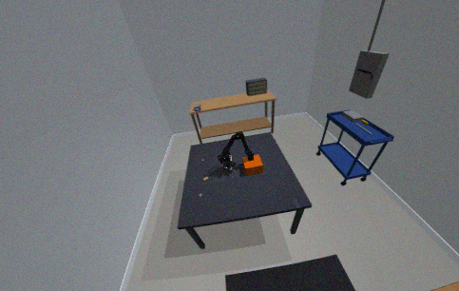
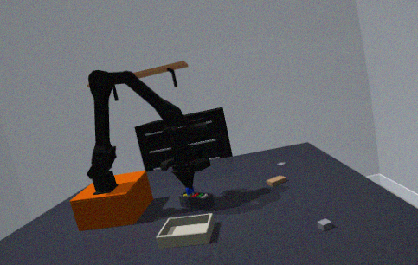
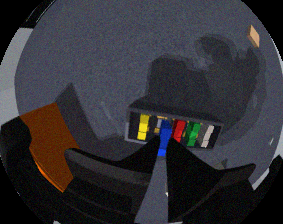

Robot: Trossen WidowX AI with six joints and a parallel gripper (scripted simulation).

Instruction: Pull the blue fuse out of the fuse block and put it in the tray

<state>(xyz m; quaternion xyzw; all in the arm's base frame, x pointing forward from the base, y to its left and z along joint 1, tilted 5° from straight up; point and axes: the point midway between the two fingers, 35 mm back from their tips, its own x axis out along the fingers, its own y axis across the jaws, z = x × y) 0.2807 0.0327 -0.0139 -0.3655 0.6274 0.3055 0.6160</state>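
Now: the cream tray 20 cm to the right of my gripper tip, 6 cm below it and 2 cm ahead of it. The rest, counted from my gripper tip: blue fuse: 1 cm below; then small disc: 35 cm ahead, 30 cm to the left, 6 cm below; then grey cube: 35 cm ahead, 26 cm to the right, 5 cm below.
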